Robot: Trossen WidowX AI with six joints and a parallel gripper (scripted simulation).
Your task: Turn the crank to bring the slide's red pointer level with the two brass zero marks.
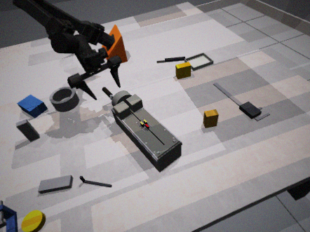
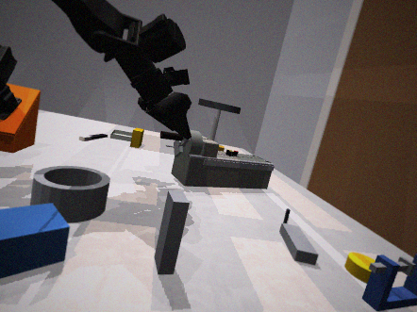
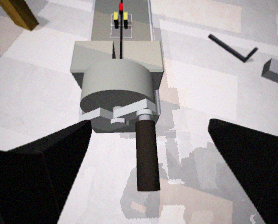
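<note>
Now: the dark crank handle 20 mm behind my gripper tip and 10 mm below it. The rest, counted from my gripper tip: black hex key 240 mm ahead, 110 mm below, 100 mm to the right; blue block 320 mm to the right, 150 mm behind, 100 mm below; red pointer 150 mm ahead, 100 mm to the left, 40 mm below.
</note>
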